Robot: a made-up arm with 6 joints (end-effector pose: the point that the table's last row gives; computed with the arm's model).
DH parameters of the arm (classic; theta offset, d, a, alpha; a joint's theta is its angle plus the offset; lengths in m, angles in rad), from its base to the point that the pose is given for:
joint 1: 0 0.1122 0 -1.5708
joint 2: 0.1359 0 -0.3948 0
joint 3: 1.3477 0 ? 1.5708
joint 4: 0 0.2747 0 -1.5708
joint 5: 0 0 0.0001 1.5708
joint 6: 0 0.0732 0 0
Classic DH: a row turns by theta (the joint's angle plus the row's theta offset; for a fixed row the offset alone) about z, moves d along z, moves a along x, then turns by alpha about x.
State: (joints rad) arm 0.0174 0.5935 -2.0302 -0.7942 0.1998 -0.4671
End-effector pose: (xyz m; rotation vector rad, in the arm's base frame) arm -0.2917 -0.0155 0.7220 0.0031 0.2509 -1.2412
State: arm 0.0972 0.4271 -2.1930 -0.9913 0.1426 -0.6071
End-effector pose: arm -0.4452 -0.0522 0.6512 0.2537 -0.0507 -1.4769
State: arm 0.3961 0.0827 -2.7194 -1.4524 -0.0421 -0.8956
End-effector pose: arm -0.6592 -0.2725 0.3166 1.3119 -0.3082 -1.7221
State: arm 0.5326 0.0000 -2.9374 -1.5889 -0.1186 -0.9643
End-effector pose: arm -0.6410 -0.3679 0.1825 1.7013 -0.1615 -1.6814
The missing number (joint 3, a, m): -0.0241
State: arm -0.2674 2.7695 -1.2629 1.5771 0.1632 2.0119
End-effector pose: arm 0.4469 -0.1100 -0.1347 -2.7783 1.0179 -0.2033
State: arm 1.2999 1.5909 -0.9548 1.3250 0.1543 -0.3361
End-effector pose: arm 0.0880 0.3580 0.3394 -0.4988 2.4985 1.3207
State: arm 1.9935 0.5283 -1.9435 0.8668 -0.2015 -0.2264
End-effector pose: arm 0.1416 -0.2879 0.7035 0.2153 0.0646 2.6208
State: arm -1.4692 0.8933 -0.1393 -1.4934 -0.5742 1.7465
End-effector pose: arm 0.0472 -0.0731 0.2639 1.3679 1.5672 -0.1016
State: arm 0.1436 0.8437 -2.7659 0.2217 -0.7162 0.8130
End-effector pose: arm -0.4185 -0.0712 0.7086 -0.3663 -1.1576 1.0751
